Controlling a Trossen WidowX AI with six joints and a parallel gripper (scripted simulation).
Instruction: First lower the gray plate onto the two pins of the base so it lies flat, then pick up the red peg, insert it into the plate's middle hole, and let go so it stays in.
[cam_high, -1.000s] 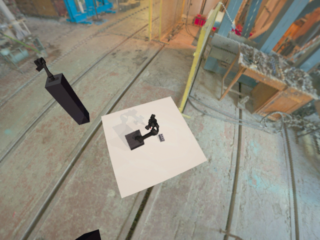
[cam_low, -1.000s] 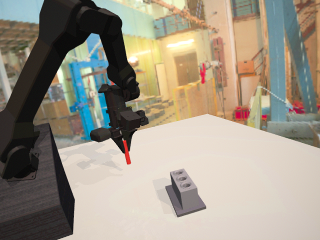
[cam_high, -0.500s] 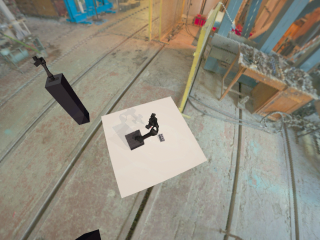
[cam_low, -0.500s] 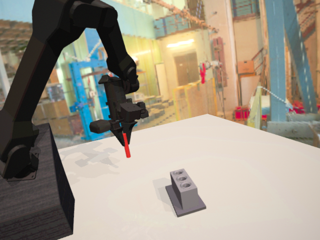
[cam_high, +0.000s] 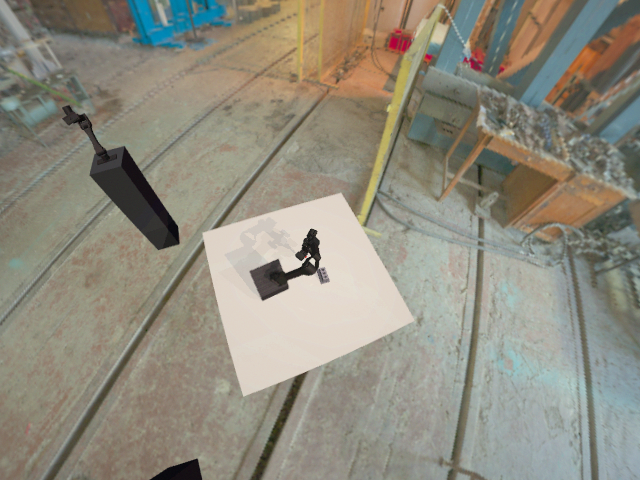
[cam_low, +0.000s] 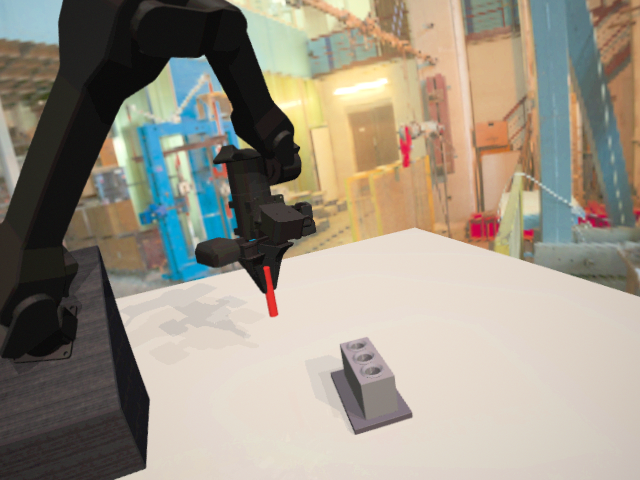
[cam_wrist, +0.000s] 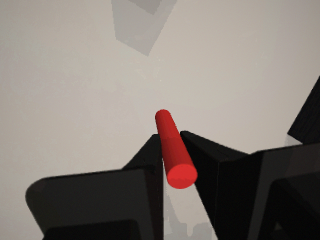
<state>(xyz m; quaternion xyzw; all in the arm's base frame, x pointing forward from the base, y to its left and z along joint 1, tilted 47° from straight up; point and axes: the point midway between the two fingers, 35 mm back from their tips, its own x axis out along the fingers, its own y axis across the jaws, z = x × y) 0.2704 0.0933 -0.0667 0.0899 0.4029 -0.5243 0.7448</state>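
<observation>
Now: gripper tip 16 cm to the left of the gray plate, 9 cm short of it and 7 cm above it. Round my gripper tip: gray base 16 cm to the right, 10 cm below, 9 cm ahead; red peg right at my gripper tip.
</observation>
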